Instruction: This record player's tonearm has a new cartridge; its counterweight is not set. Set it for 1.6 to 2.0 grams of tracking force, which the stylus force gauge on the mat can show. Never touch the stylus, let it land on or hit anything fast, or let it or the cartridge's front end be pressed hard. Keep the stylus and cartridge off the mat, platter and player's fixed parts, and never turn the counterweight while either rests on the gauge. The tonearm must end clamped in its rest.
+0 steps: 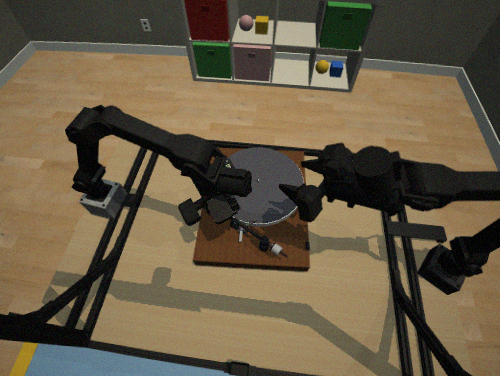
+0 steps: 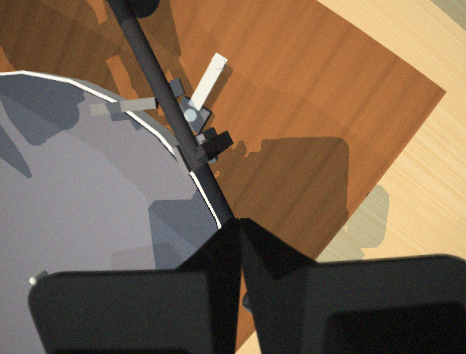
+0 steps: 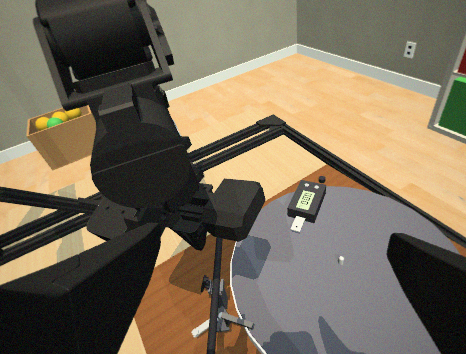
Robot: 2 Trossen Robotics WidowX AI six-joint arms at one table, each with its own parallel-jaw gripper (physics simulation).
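Places are measured from the left arm's base along level axes (x up, y right, z ahead), in centimetres.
Pixels of known places: left gripper, fingertip midpoint: (image 2: 239,228) (image 3: 201,247); right gripper, fingertip midpoint: (image 1: 290,174) (image 3: 273,238); left arm's base, origin of the base link: (image 1: 99,192); right arm's base, origin of the base link: (image 1: 449,265).
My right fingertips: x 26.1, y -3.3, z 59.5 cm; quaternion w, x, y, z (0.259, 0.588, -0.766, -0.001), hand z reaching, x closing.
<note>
For each thing: its top centre in the pictures, then the offset to it from my right fingertips. "*": a spot on its surface instead. Level surfaces: height alone.
- record player, surface spot: (image 2: 310,120) * dx -28.7, dy +8.6, dz -17.2 cm
- grey mat, its level: dx -26.1 cm
- clamp, middle of its top: (image 2: 206,153) (image 3: 203,278) dx -21.7, dy +4.0, dz -13.6 cm
- gauge, middle of its top: (image 3: 304,201) dx -24.0, dy -14.2, dz -20.1 cm
- white lever, middle of its top: (image 2: 207,82) (image 3: 204,325) dx -27.0, dy +5.9, dz -10.7 cm
- grey bar, middle of its top: (image 2: 122,106) (image 3: 236,319) dx -24.3, dy +2.1, dz -8.4 cm
- spindle, surface spot: (image 3: 341,260) * dx -25.0, dy -13.1, dz -9.8 cm
The record player (image 1: 220,256) (image 2: 310,120) has a grey mat (image 1: 272,170) (image 2: 90,200) (image 3: 300,295). The black tonearm (image 1: 254,233) (image 2: 172,110) (image 3: 214,305) runs past a dark rest clamp (image 2: 215,143); whether it is clamped I cannot tell. Its white counterweight (image 1: 276,248) is at the rear end. The cartridge and stylus are hidden around the left fingers. The gauge (image 3: 306,200) lies at the mat's far edge; its digits are hard to read. My left gripper (image 1: 204,204) (image 2: 239,228) is shut and empty above the tonearm's front. My right gripper (image 1: 294,175) (image 3: 273,238) is open and empty above the mat's right side.
A white lever (image 2: 210,82) and a grey bar (image 2: 142,104) sit beside the tonearm. A spindle (image 3: 341,260) stands up from the mat. Black frame rails (image 1: 132,200) (image 3: 350,170) surround the player. A cube shelf (image 1: 295,86) stands beyond. The two arms are close together over the player.
</note>
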